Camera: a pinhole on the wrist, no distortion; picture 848 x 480 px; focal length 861.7 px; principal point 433.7 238.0 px. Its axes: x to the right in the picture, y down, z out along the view. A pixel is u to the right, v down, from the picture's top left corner.
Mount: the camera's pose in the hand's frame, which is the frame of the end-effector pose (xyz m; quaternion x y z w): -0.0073 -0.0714 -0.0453 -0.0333 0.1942 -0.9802 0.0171
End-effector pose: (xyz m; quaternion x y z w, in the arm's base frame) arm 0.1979 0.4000 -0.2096 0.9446 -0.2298 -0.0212 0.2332
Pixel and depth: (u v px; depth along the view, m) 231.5 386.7 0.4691
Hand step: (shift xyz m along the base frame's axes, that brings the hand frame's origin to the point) 0.2071 0.0387 -0.4461
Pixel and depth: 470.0 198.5 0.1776
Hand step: 0.0360 0.0518 -0.1681
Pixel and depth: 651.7 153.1 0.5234
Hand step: -0.0633 0.0249 -0.5238
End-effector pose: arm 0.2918 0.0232 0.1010 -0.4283 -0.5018 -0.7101 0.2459
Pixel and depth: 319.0 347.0 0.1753
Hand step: -0.0989 0.1598 -0.0404
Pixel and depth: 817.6 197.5 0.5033
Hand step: 0.0639 0.4858 -0.2358
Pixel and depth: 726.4 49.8 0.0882
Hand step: -0.0366 0.0724 -0.0653
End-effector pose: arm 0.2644 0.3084 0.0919 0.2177 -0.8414 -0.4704 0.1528
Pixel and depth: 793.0 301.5 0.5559
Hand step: 0.0284 0.2851 -0.5321
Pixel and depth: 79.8 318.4 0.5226
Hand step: -0.3301 0.0278 -0.4559
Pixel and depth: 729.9 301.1 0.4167
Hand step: 0.0064 0.1821 -0.4047
